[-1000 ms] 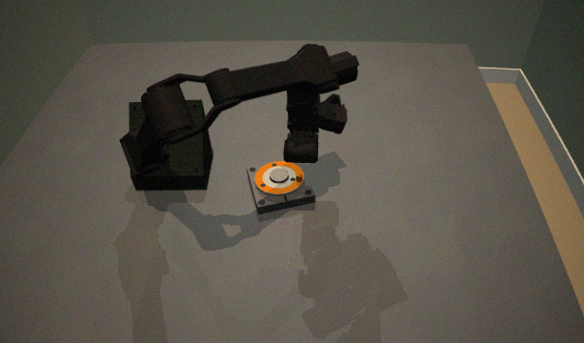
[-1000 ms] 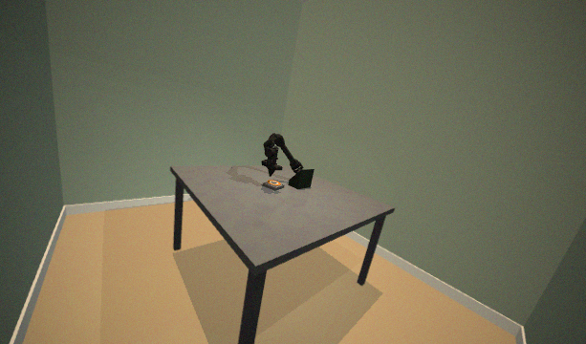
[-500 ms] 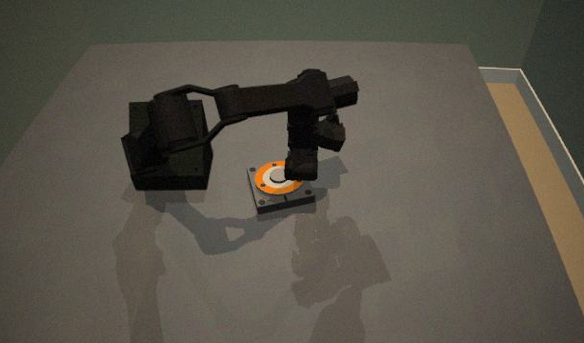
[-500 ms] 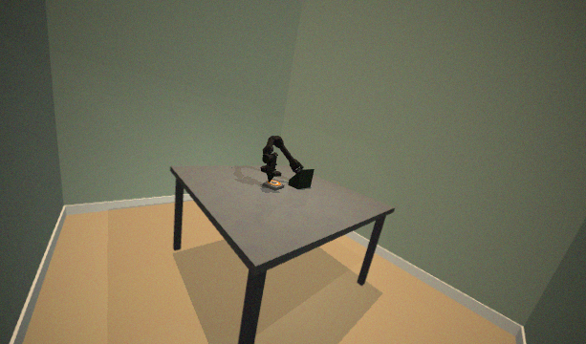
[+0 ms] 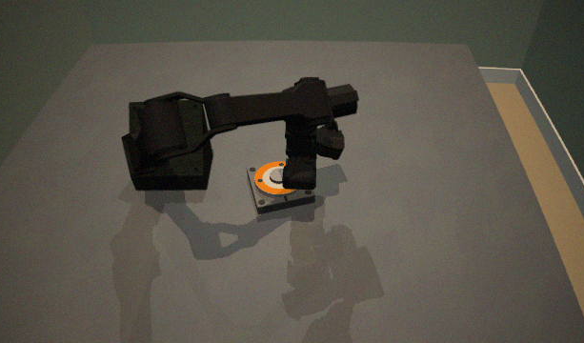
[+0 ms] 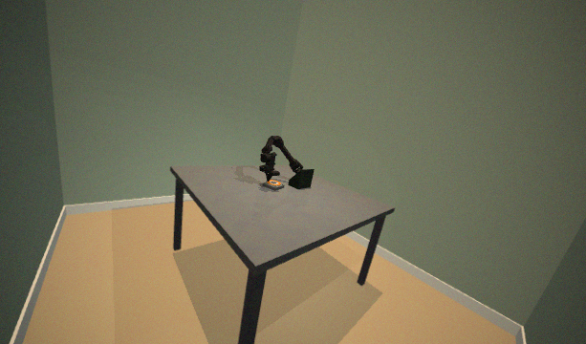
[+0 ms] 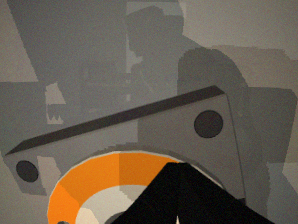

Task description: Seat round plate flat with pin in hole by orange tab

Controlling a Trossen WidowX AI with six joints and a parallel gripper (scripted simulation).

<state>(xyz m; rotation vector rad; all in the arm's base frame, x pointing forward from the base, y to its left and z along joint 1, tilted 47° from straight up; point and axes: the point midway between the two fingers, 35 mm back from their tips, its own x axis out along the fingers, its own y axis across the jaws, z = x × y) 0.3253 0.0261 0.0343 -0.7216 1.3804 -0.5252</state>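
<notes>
Right now the round plate is 30 mm behind my gripper tip. The rest, counted from my gripper tip: base 50 mm behind, 20 mm below, 10 mm to the left.
</notes>
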